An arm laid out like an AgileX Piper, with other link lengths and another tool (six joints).
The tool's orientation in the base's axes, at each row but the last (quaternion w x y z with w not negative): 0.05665 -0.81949 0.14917 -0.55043; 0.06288 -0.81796 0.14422 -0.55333; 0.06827 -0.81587 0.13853 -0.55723; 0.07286 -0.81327 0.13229 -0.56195; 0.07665 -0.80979 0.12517 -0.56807
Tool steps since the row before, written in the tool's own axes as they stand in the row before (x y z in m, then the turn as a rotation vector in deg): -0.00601 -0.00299 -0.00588 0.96 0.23 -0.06; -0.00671 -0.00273 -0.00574 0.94 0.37 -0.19; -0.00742 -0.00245 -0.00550 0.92 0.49 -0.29; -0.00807 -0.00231 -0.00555 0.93 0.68 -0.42; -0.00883 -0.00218 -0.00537 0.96 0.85 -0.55
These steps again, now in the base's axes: -0.00696 0.00510 -0.00227 0.24 -0.51 0.81; -0.00717 0.00497 -0.00306 0.09 -0.63 0.81; -0.00726 0.00481 -0.00392 -0.03 -0.73 0.80; -0.00756 0.00477 -0.00462 -0.17 -0.91 0.80; -0.00765 0.00474 -0.00553 -0.30 -1.08 0.83
